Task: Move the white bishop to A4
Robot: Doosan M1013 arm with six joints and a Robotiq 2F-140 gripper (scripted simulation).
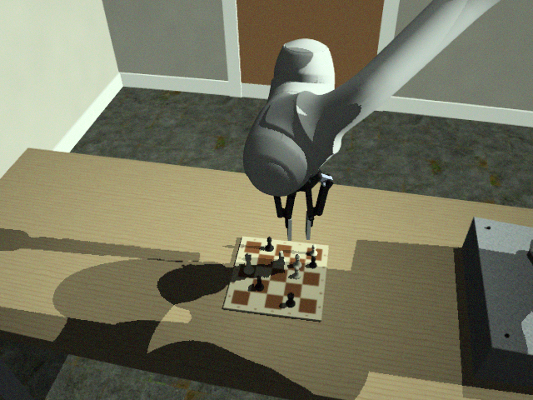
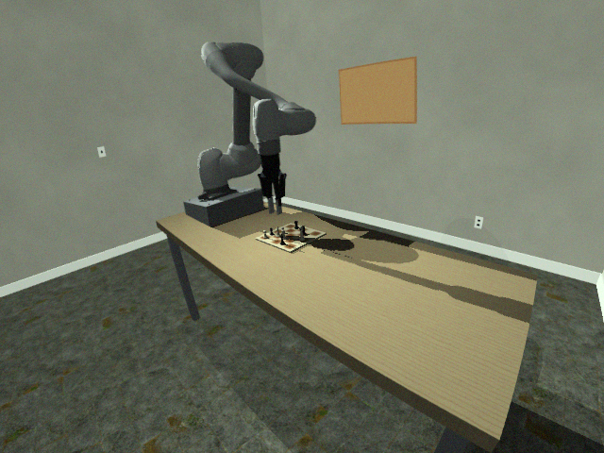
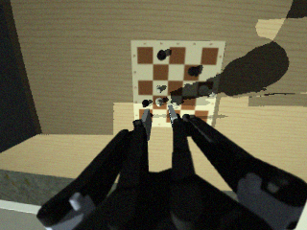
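Now: hand 120 mm above the white bishop. Also, from my hand: chessboard 140 mm below, 40 mm to the left, 40 mm ahead; then black pawn 120 mm below, 40 mm behind.
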